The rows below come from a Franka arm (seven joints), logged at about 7 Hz.
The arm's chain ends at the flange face. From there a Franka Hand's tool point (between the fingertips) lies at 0.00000 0.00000 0.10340 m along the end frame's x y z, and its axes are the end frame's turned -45 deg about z.
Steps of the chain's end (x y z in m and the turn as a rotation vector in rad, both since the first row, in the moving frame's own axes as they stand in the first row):
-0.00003, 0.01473, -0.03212, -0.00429, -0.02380, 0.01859
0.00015, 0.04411, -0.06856, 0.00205, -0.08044, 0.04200
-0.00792, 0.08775, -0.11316, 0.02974, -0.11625, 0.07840
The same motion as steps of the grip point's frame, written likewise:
-0.01248, 0.00895, -0.03215, 0.01380, -0.01986, 0.01859
-0.03668, 0.02515, -0.06889, 0.05833, -0.05543, 0.04200
-0.07353, 0.04556, -0.11390, 0.10323, -0.06117, 0.07840

